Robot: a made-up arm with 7 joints. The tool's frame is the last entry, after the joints. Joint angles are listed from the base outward. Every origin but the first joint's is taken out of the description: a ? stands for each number. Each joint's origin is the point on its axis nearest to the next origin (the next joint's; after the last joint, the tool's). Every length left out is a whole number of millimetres.
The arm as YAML. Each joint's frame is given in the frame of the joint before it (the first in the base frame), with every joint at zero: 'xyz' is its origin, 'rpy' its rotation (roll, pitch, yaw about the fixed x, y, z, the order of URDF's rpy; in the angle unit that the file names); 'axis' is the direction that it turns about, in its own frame. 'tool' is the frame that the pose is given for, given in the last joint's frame.
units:
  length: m
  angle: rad
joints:
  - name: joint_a
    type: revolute
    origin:
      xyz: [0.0, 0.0, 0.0]
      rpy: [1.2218, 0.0, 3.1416]
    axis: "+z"
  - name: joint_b
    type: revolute
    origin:
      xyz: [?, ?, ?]
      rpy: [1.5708, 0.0, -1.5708]
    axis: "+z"
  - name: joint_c
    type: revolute
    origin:
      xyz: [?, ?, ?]
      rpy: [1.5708, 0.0, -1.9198]
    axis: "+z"
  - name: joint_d
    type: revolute
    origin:
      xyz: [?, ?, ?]
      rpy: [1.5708, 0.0, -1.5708]
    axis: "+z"
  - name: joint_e
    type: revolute
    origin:
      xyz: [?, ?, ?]
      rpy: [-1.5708, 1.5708, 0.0]
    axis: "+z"
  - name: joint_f
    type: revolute
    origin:
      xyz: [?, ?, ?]
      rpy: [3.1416, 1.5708, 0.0]
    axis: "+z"
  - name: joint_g
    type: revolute
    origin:
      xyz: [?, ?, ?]
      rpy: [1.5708, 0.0, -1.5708]
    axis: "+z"
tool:
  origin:
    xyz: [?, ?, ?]
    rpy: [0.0, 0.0, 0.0]
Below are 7 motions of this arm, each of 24 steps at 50 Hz.
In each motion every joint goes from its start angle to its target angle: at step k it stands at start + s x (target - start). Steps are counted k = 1, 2, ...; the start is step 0. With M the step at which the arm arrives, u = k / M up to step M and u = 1 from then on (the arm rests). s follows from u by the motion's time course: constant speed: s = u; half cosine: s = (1 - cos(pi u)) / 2; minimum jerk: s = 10 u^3 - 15 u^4 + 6 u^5.
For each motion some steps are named. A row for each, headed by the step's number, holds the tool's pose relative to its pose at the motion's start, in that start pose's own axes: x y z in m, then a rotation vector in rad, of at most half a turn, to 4 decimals.
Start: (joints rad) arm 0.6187 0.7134 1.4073 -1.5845 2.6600 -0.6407 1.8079
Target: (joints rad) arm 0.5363 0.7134 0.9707 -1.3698 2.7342 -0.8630 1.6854
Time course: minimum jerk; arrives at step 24
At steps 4, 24:
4: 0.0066 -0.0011 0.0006 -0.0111 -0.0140 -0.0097
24: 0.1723 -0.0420 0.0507 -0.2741 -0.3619 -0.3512

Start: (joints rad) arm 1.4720 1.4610 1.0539 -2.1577 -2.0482 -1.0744 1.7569
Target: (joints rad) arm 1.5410 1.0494 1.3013 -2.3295 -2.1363 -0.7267 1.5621
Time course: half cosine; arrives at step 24
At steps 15, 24:
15: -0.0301 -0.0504 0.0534 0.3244 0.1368 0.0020
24: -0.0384 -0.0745 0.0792 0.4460 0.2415 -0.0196

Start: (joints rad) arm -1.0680 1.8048 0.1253 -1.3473 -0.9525 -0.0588 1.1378
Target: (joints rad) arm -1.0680 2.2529 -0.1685 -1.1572 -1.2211 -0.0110 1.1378
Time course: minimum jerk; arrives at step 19
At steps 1, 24:
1: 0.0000 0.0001 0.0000 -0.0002 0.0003 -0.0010
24: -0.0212 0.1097 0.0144 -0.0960 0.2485 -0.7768

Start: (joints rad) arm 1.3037 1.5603 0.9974 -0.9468 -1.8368 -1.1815 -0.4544
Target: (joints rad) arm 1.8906 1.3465 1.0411 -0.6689 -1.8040 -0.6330 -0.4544
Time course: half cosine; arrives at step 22
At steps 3, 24:
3: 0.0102 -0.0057 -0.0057 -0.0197 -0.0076 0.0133
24: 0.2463 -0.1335 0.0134 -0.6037 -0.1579 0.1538

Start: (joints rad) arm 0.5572 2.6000 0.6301 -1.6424 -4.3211 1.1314 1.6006
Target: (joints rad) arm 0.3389 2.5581 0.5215 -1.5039 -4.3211 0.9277 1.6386
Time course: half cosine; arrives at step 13
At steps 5, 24:
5: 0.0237 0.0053 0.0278 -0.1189 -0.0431 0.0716
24: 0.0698 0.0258 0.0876 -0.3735 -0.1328 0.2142

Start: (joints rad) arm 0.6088 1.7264 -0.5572 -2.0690 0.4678 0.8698 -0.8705
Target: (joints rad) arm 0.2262 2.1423 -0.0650 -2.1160 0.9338 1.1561 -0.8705
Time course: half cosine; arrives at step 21
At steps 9, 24:
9: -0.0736 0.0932 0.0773 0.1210 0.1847 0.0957
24: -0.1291 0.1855 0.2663 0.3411 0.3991 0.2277

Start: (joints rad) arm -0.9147 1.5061 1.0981 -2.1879 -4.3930 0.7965 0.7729
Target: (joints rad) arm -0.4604 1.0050 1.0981 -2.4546 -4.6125 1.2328 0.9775
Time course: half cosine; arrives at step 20
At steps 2, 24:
2: -0.0023 0.0044 0.0001 0.0142 0.0080 0.0123
24: -0.1165 0.1239 0.0404 0.6151 0.2728 0.5067

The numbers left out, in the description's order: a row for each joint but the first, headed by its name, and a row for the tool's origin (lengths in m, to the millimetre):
joint_b: 0.0 0.0 0.0
joint_c: 0.259 -0.094 0.0
joint_d: 0.0 0.031 0.0
joint_e: 0.042 -0.344 0.0
joint_f: 0.0 0.0 0.0
joint_g: 0.0 0.0 0.0
tool: 0.0 0.0 0.0

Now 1 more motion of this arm.
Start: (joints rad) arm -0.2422 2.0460 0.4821 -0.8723 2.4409 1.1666 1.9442
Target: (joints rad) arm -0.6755 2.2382 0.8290 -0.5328 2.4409 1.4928 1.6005
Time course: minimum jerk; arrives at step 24
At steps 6, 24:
6: -0.0198 -0.0024 0.0268 -0.0184 0.0585 -0.0554
24: -0.0888 0.0351 0.2781 -0.2170 0.5693 -0.5371

